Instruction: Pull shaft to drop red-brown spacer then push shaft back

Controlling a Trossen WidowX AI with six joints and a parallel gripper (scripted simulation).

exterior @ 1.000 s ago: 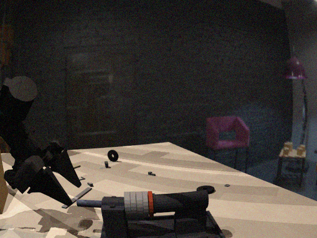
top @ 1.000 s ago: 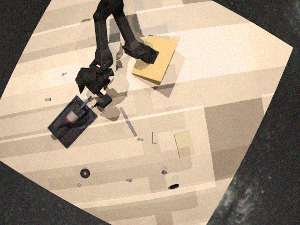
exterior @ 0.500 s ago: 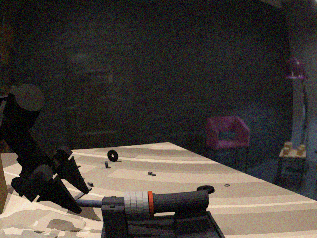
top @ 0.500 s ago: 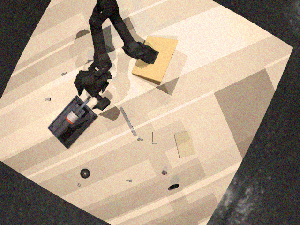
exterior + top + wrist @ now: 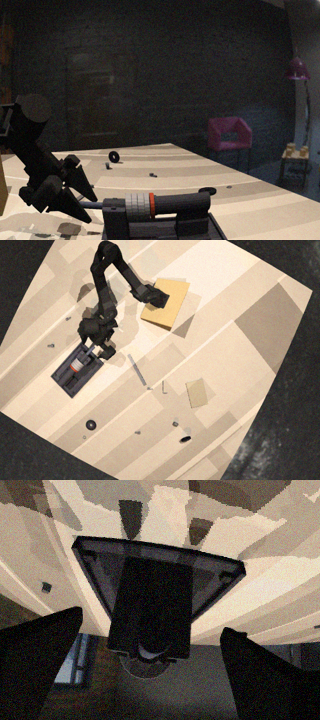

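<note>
Right now my gripper tip is 6 cm short of the grey-blue shaft, 2 cm to the left of it and 1 cm below it. Round my gripper tip: grey flat bar 22 cm to the left, 7 cm below, 1 cm behind; thin pin 37 cm to the left, 7 cm below, 2 cm ahead; red-brown spacer 10 cm ahead, 3 cm to the right, 1 cm above.
</note>
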